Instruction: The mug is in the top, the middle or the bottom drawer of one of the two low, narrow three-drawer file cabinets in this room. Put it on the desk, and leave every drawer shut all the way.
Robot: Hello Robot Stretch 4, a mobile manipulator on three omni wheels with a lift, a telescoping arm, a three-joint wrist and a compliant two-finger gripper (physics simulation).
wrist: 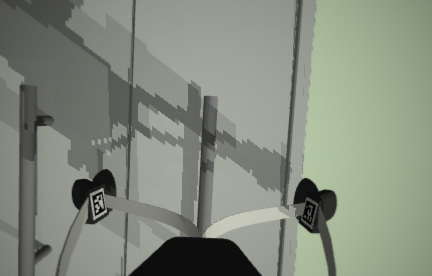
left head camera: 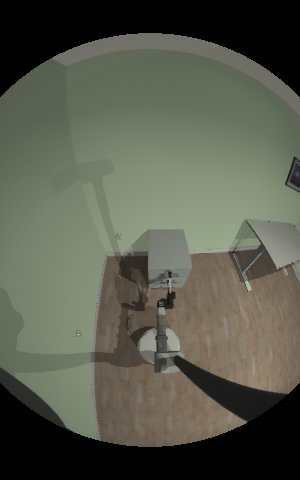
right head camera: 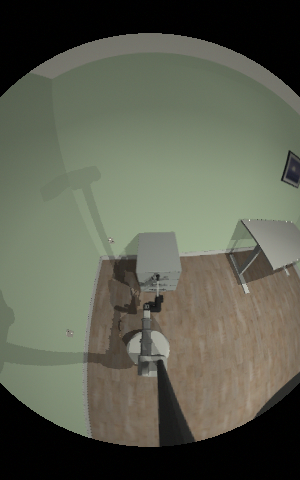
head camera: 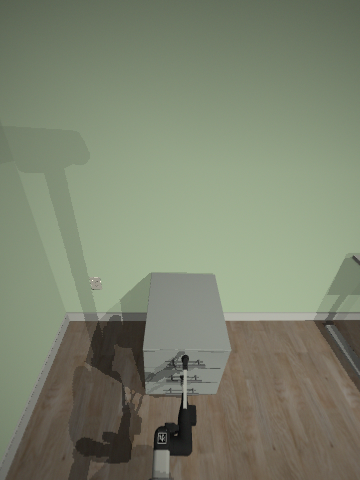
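Observation:
A grey three-drawer file cabinet stands against the green wall, its drawers looking shut. My gripper is open in front of the top drawer, turned so that one finger is above and one below the bar handle. The handle lies between the spread fingers in the wrist view; whether they touch the front is unclear. The middle drawer's handle lies beyond the lower finger. The desk stands to the right. The mug and the second cabinet do not show.
A side wall rises left of the cabinet. The desk's metal foot rests on the wood floor. My round base stands in front of the cabinet. A framed picture hangs at the right.

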